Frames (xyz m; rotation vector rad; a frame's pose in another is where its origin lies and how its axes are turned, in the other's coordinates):
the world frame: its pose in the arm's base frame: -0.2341 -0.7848 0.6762 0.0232 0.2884 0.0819
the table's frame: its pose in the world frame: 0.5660 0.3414 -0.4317 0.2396 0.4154 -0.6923
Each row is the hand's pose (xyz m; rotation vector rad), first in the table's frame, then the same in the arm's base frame.
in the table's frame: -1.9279 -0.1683 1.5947 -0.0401 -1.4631 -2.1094
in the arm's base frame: -0.1687 -0.0900 2.5819 -1.2063 -0.9231 -2.2953
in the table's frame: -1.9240 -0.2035 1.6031 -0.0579 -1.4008 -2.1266
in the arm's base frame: -0.1827 -0.1229 2.5889 -1.2137 -0.8551 -2.3204
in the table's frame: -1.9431 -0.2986 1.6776 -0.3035 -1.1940 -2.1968
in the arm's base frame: -0.2087 -0.2141 2.6661 -1.4208 -0.5750 -2.3298
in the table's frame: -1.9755 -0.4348 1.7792 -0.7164 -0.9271 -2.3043
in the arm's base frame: -0.2518 -0.3404 2.7762 -1.8020 -0.2074 -2.2808
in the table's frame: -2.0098 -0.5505 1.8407 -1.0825 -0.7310 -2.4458
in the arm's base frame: -0.3062 -0.4361 2.8551 -2.1919 0.0350 -2.2264
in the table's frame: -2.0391 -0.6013 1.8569 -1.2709 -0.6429 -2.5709
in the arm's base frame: -0.3443 -0.4674 2.8908 2.2078 -0.1040 2.0123
